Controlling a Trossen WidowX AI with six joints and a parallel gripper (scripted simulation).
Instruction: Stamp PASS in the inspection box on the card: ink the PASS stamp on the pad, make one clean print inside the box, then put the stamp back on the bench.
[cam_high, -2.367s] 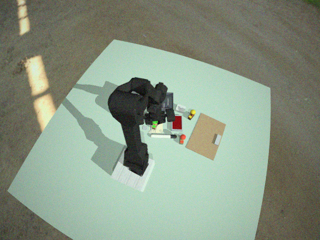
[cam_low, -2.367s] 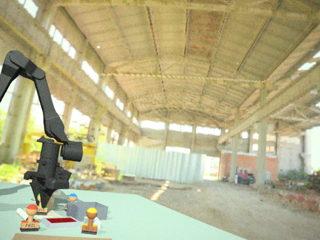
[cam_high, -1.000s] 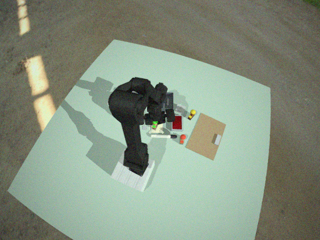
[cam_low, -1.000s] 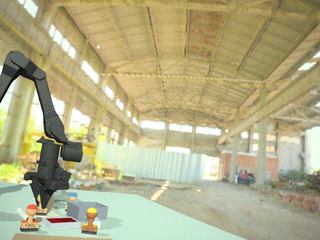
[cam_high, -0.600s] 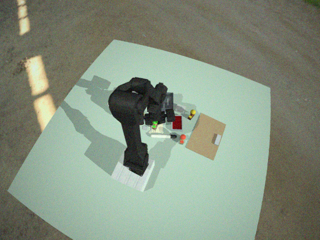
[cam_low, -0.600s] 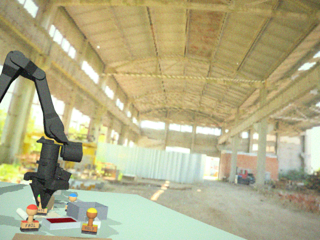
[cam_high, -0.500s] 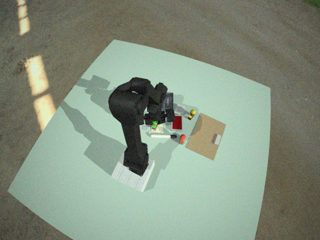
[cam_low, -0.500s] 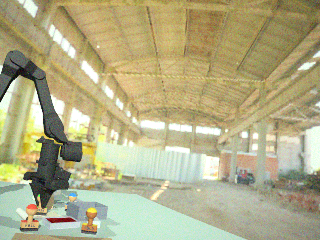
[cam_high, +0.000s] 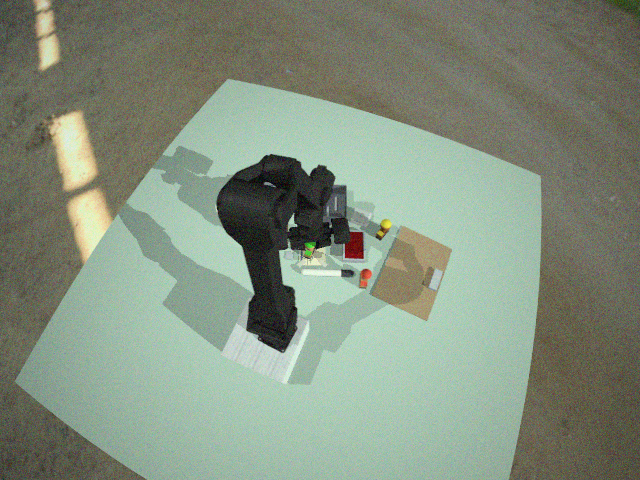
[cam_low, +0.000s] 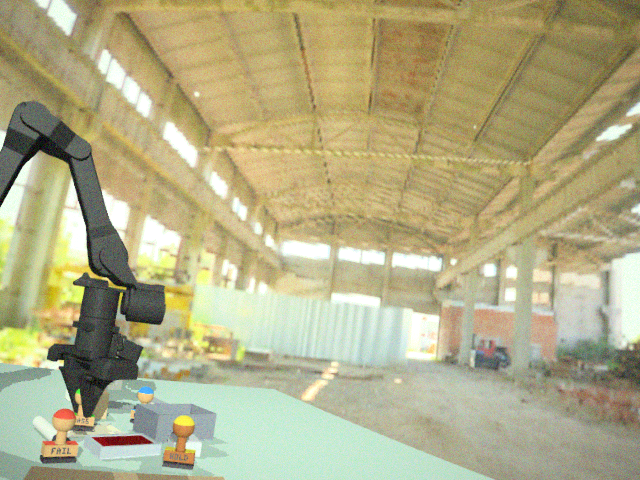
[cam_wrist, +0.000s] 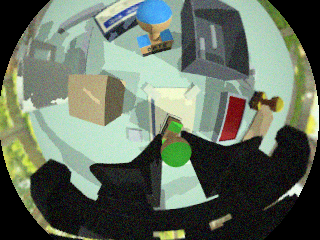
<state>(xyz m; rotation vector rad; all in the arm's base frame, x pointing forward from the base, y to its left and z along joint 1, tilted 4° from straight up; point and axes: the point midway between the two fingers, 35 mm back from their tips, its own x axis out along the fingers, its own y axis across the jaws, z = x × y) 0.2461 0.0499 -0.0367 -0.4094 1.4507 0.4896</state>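
Now: the PASS stamp right at my gripper tip. From my gripper tip the other things lie so: red ink pad (6 cm ahead, 10 cm to the right, 2 cm below); cardboard box (1 cm ahead, 11 cm to the left); marker (3 cm behind, 8 cm to the right, 1 cm below).
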